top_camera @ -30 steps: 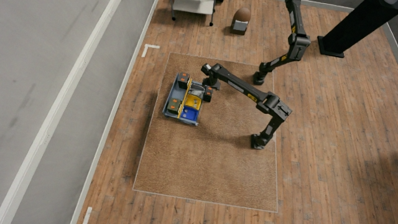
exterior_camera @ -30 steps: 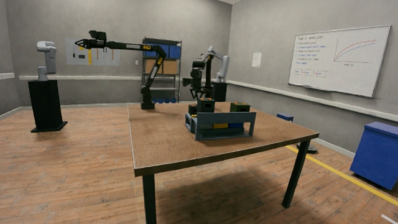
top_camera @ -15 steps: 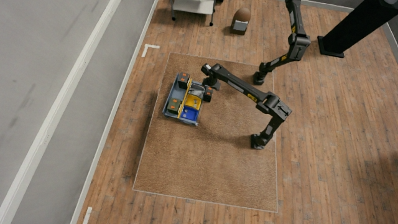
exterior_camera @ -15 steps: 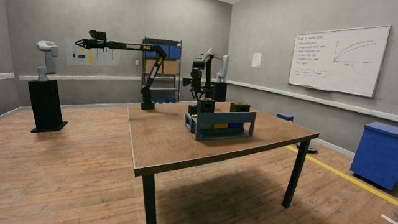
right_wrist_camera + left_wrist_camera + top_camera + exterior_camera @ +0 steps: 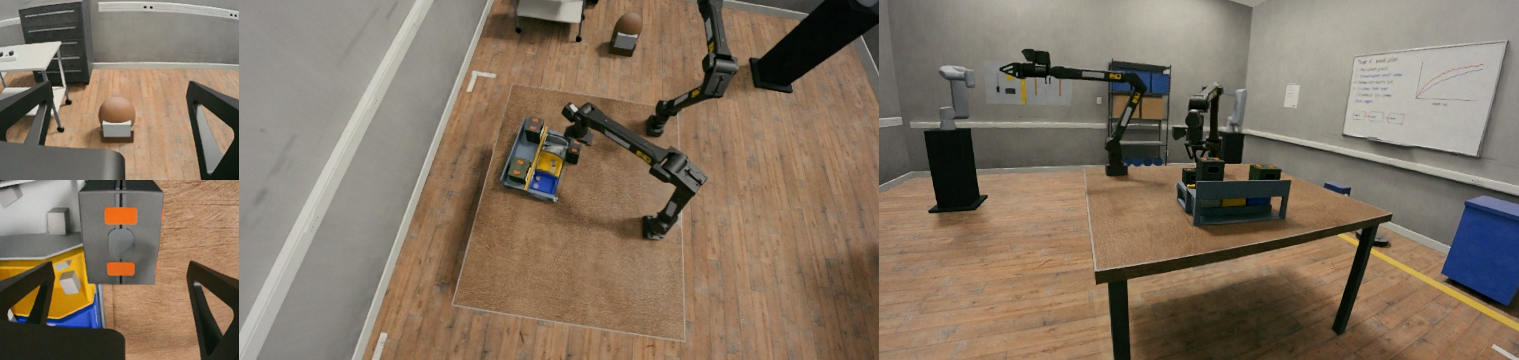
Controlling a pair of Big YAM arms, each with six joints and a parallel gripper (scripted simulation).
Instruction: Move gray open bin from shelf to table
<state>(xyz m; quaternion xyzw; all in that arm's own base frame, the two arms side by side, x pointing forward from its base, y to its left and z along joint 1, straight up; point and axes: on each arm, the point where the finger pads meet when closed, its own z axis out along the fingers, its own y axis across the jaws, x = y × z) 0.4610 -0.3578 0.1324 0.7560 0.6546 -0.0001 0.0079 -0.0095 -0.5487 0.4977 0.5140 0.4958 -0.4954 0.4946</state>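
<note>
Now: the gray open bin 13 cm below my left hand, 13 cm ahead of it and 2 cm to the right of it. Also, from my left hand: blue-gray shelf 17 cm ahead, 11 cm below, 9 cm to the left; yellow bin 15 cm ahead, 13 cm below, 9 cm to the left; blue bin 20 cm to the left, 16 cm ahead, 13 cm below.
</note>
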